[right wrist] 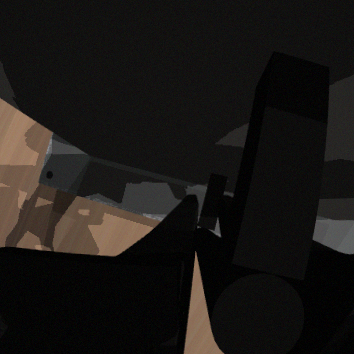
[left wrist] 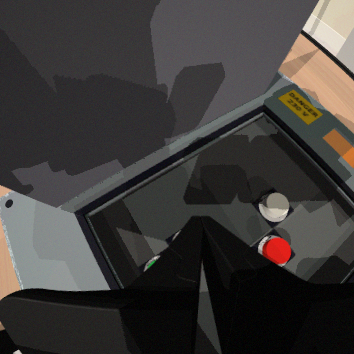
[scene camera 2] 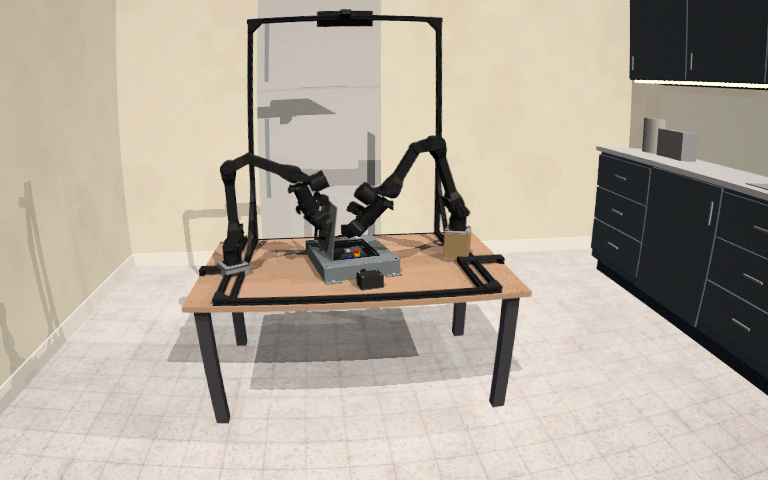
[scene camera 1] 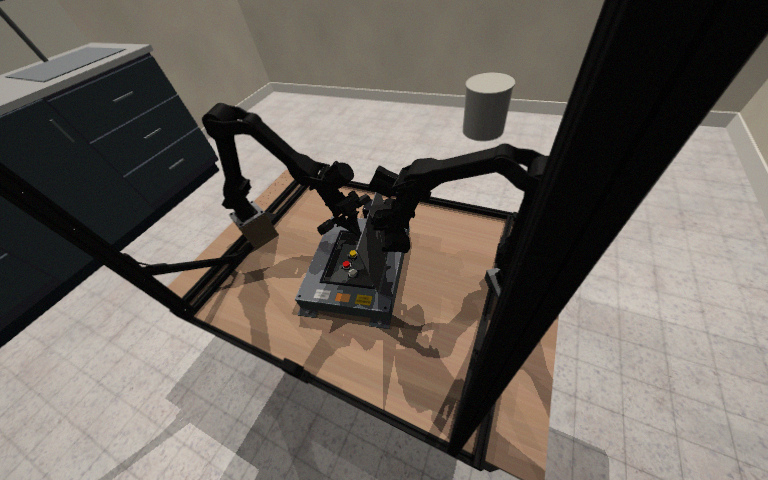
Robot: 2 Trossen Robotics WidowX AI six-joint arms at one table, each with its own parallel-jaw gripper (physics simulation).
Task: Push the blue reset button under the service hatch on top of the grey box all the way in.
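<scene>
The grey box point(scene camera 1: 345, 306) point(scene camera 2: 362, 269) point(left wrist: 55, 255) point(right wrist: 65, 167) stands on the table, its service hatch point(scene camera 1: 370, 249) point(scene camera 2: 332, 226) point(left wrist: 100, 100) point(right wrist: 125, 90) raised steeply. The blue button point(scene camera 2: 348, 256) sits in the open recess; in the left wrist view the fingers largely hide it. Its depth cannot be told. My left gripper point(scene camera 1: 356, 230) point(scene camera 2: 346, 233) point(left wrist: 199, 223) is shut, empty, pointing down over the recess; contact with a button cannot be told. My right gripper point(right wrist: 206, 203) is shut on the hatch's handle, on the hatch's outer side.
Red point(scene camera 1: 346, 264) point(left wrist: 276, 251), white point(scene camera 1: 352, 272) point(left wrist: 275, 206), yellow point(scene camera 1: 352, 254) and green point(left wrist: 152, 262) buttons share the recess. A small black block point(scene camera 2: 370, 279) is by the box. The raised hatch stands between the two grippers. Black frame rails point(scene camera 2: 351, 299) edge the table.
</scene>
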